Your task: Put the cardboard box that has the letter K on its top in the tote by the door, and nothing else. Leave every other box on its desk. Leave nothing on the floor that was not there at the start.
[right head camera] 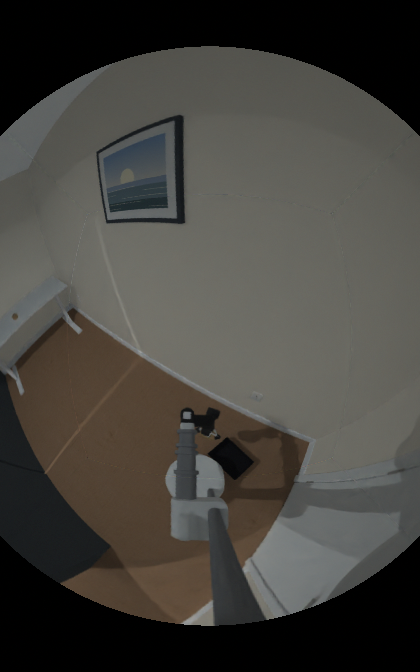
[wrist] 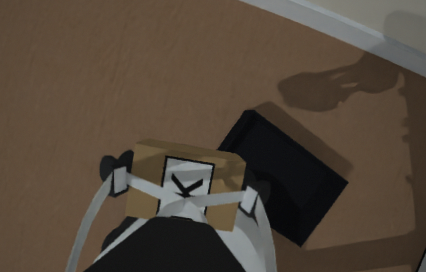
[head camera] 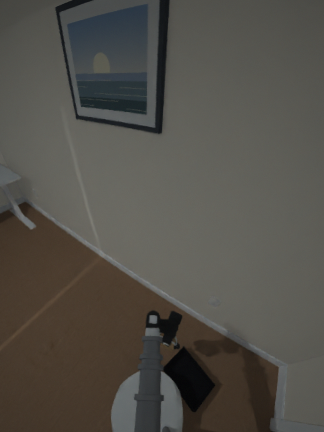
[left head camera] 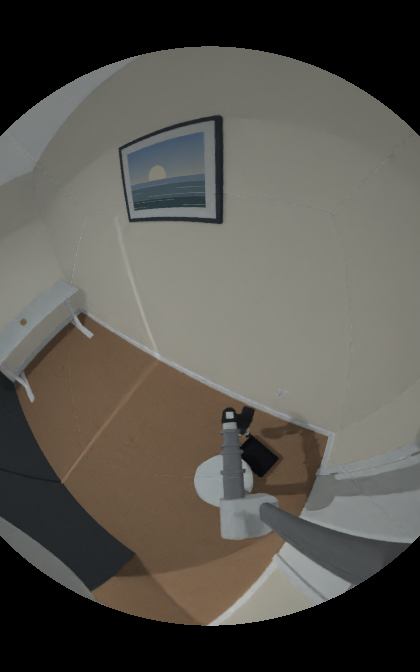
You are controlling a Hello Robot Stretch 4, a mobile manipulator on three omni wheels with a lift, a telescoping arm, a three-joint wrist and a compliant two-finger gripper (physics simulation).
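Places are measured from the robot's base along level axes (x ahead, y left, z up), in metres.
Pixels of known places: gripper, between the fingertips: (wrist: 187, 174).
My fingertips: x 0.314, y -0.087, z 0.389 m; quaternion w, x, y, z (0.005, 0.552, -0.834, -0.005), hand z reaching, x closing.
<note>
Behind a point stands the place of what it marks.
My gripper (head camera: 171, 344) @(x 0.314, y -0.087, z 0.389 m) (left head camera: 245, 434) (right head camera: 208, 433) (wrist: 187, 174) @(x 0.314, y -0.087, z 0.389 m) is shut on the cardboard box with the K (wrist: 146, 169) @(x 0.337, y -0.061, z 0.434 m), with one fingertip at each side of it. The letter faces up in the wrist view; the wrist and finger straps partly cover the box. The black tote (head camera: 175, 361) @(x 0.264, y -0.187, z -0.024 m) (left head camera: 248, 446) (right head camera: 218, 448) (wrist: 239, 131) @(x 0.308, y -0.197, z 0.073 m) stands on the floor, to the right of the box in the wrist view. The box and right finger overlap the tote's left part there. The box's height above the floor is hard to tell. In the head views the box is not clearly seen.
A white desk (head camera: 6, 175) @(x 1.660, y 1.772, z 0.693 m) (left head camera: 42, 309) (right head camera: 36, 302) stands at the far left, with a small brown box (left head camera: 23, 322) (right head camera: 15, 316) on it. A pale round disc (head camera: 125, 405) @(x 0.023, y 0.128, z 0.187 m) (left head camera: 207, 480) lies below the arm. The wall's white baseboard (wrist: 325, 25) @(x 0.515, y -0.484, z 0.014 m) runs behind the tote. A large dark surface (left head camera: 50, 520) is at lower left.
</note>
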